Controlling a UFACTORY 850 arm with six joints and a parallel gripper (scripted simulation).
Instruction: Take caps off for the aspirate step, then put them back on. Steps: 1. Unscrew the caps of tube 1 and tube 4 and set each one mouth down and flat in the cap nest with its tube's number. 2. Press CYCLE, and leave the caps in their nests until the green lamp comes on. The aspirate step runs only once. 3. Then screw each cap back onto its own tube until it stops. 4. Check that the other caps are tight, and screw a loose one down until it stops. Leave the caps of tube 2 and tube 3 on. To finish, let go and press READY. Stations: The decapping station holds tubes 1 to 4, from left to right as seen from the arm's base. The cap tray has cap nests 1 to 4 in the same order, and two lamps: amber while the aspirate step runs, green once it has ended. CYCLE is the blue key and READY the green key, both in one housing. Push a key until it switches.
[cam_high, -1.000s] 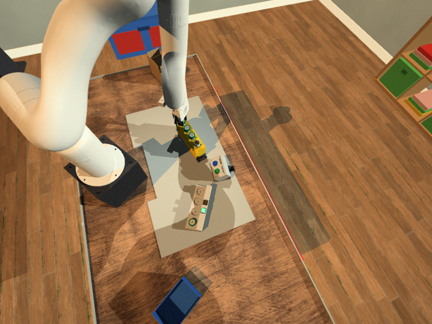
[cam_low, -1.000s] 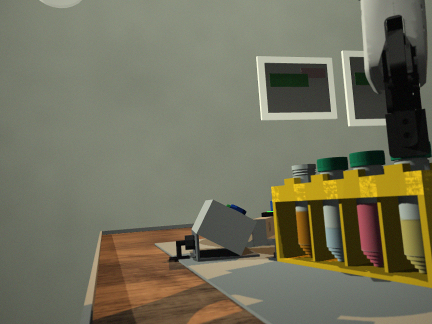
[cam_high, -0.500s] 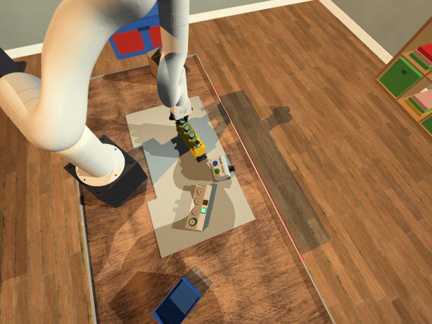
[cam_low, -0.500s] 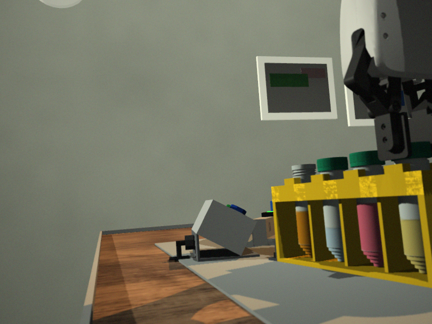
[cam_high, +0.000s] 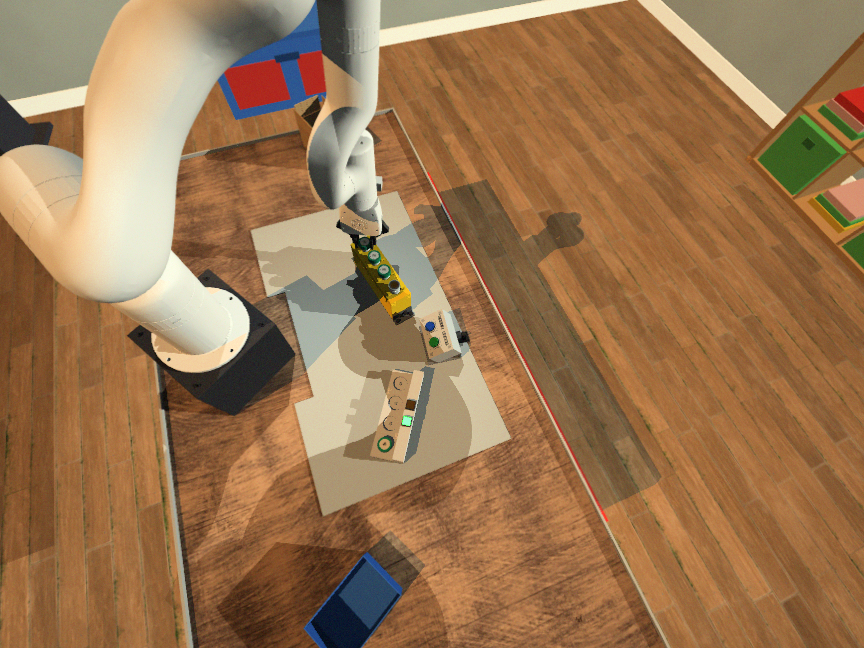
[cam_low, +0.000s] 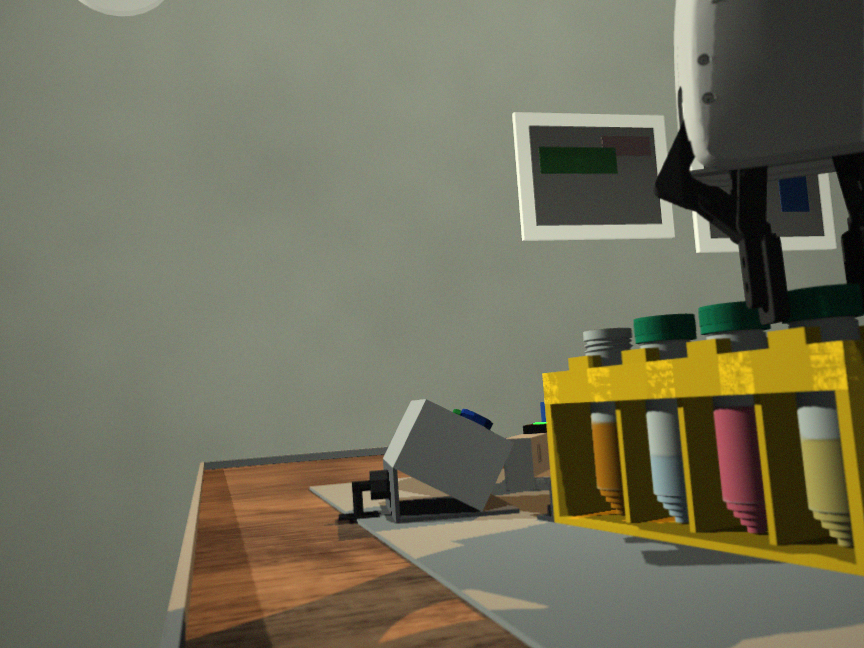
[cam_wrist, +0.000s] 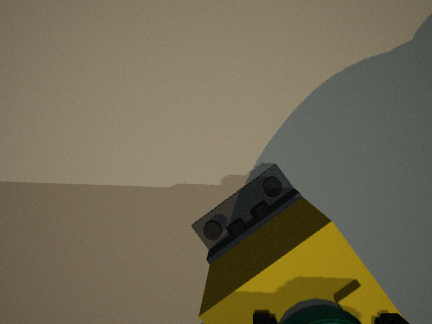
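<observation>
Now: the green cap 30 mm behind my hand, 520 mm to the right of it and 110 mm below it. Round my hand: blue cycle key 130 mm ahead, 250 mm to the right, 60 mm below; then grey key housing 150 mm ahead, 270 mm to the right, 70 mm below; then green key 130 mm ahead, 300 mm to the right, 60 mm below.
</observation>
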